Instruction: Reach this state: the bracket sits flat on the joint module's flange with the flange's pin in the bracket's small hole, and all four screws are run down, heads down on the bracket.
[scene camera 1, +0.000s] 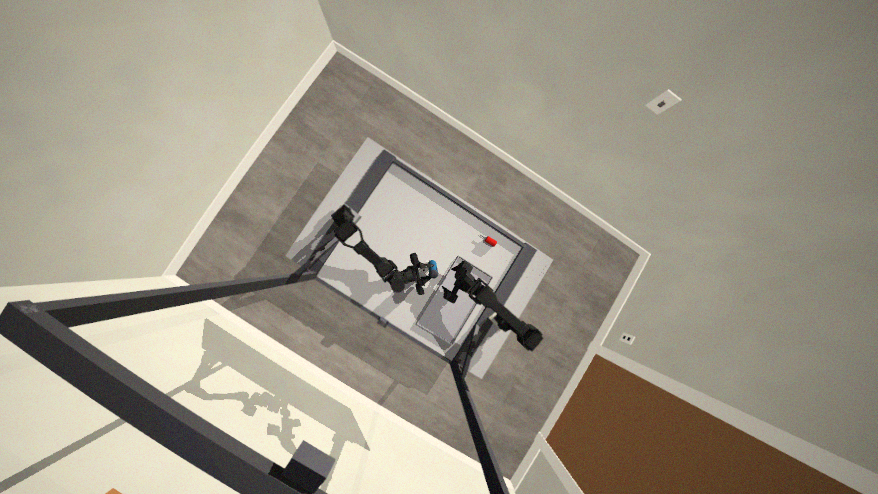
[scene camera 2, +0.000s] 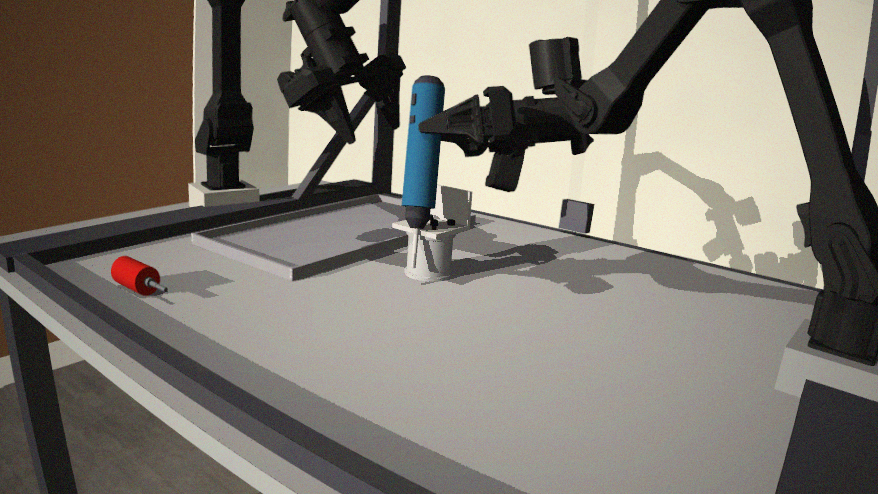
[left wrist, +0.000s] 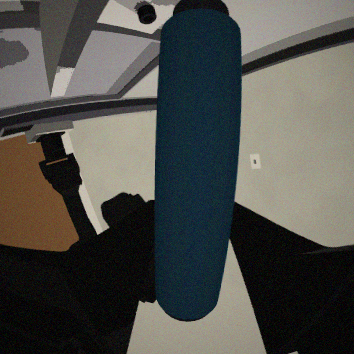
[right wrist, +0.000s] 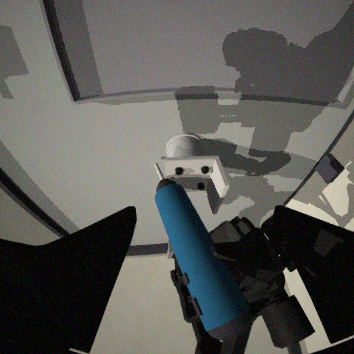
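Seen in the pictures: left gripper, fingertip midpoint: (scene camera 1: 435, 269) (scene camera 2: 416, 130) (left wrist: 190, 207) (right wrist: 194, 261); right gripper, fingertip midpoint: (scene camera 1: 447, 277) (scene camera 2: 375, 135) (left wrist: 128, 182) (right wrist: 206, 213); left arm's base at its link origin: (scene camera 2: 844, 346); right arm's base at its link origin: (scene camera 2: 223, 185) (left wrist: 49, 135).
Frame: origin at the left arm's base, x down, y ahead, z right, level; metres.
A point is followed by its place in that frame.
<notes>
The white joint module (scene camera 2: 432, 261) @[x 0.019, y 0.471, z -0.075 m] (right wrist: 181, 145) @[x 0.017, y 0.519, z -0.068 m] stands upright on the table. The white L-shaped bracket (scene camera 2: 445, 233) @[x -0.020, y 0.457, z -0.071 m] (right wrist: 218, 175) @[x -0.046, y 0.524, z -0.030 m] rests on its top, one wing upright. Three dark screw heads show on it in the right wrist view: one screw (right wrist: 179, 170) @[x -0.028, y 0.513, z -0.075 m], a second (right wrist: 205, 170) @[x -0.025, y 0.510, z -0.039 m] and a third (right wrist: 201, 186) @[x -0.025, y 0.475, z -0.036 m]; a fourth cannot be made out. My left gripper (scene camera 2: 424, 127) @[x -0.139, y 0.511, z -0.075 m] (left wrist: 190, 207) @[x -0.139, y 0.511, z -0.075 m] is shut on the blue screwdriver (scene camera 1: 433, 267) @[x -0.167, y 0.496, z -0.077 m] (scene camera 2: 422, 153) @[x -0.115, y 0.486, z -0.089 m] (right wrist: 197, 250) @[x -0.132, y 0.523, z -0.073 m], nearly upright; its bit appears beside the bracket's edge. My right gripper (scene camera 1: 453, 281) @[x -0.125, y 0.579, z -0.079 m] (scene camera 2: 373, 133) @[x -0.125, y 0.579, z -0.079 m] (right wrist: 206, 213) @[x -0.125, y 0.579, z -0.079 m] is open and empty, above the tray side.
A shallow grey tray (scene camera 2: 294, 271) @[x 0.033, y 0.576, z -0.209 m] (right wrist: 150, 95) @[x 0.028, y 0.588, z -0.114 m] lies beside the module. A red-handled tool (scene camera 1: 490, 241) @[x 0.011, y 0.659, z -0.375 m] (scene camera 2: 135, 275) @[x 0.018, y 0.635, z -0.391 m] with a thin metal tip lies near the table's edge. Dark frame posts (scene camera 2: 385, 98) rise behind the table.
</notes>
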